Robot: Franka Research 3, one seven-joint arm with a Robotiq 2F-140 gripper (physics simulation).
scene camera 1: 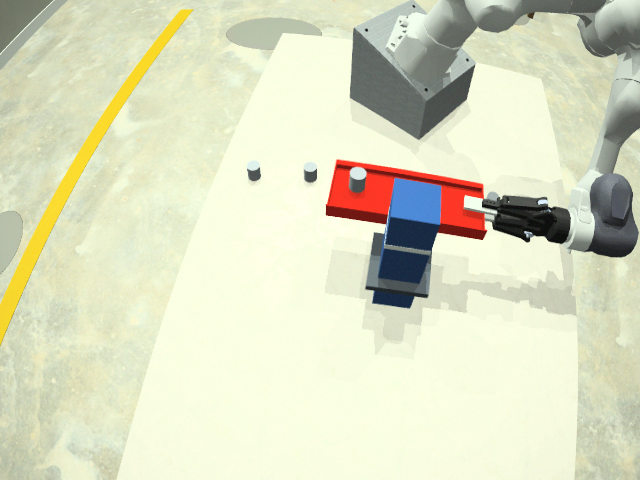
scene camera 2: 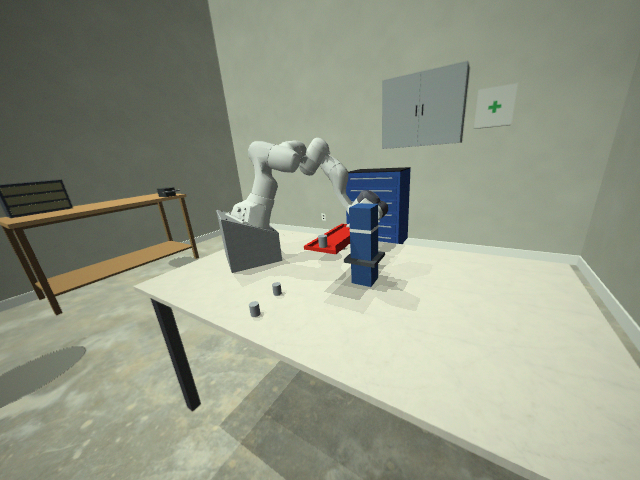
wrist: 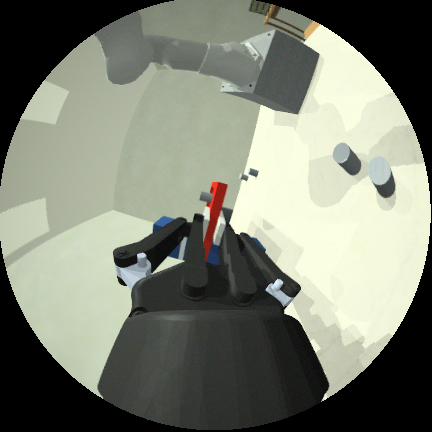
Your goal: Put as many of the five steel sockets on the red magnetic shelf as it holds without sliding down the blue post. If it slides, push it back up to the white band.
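The red shelf is at the blue post, roughly at the height of the white band; their contact is hidden. One steel socket stands on its left part. My gripper is shut on the shelf's right end, pads above and below it. Two sockets stand on the table at left. Two more stand beyond the gripper; scene camera 1 shows part of one.
A dark collar surrounds the post below the band. The grey robot base stands behind the shelf. The white table carries the post. A wooden bench and blue cabinet stand farther away.
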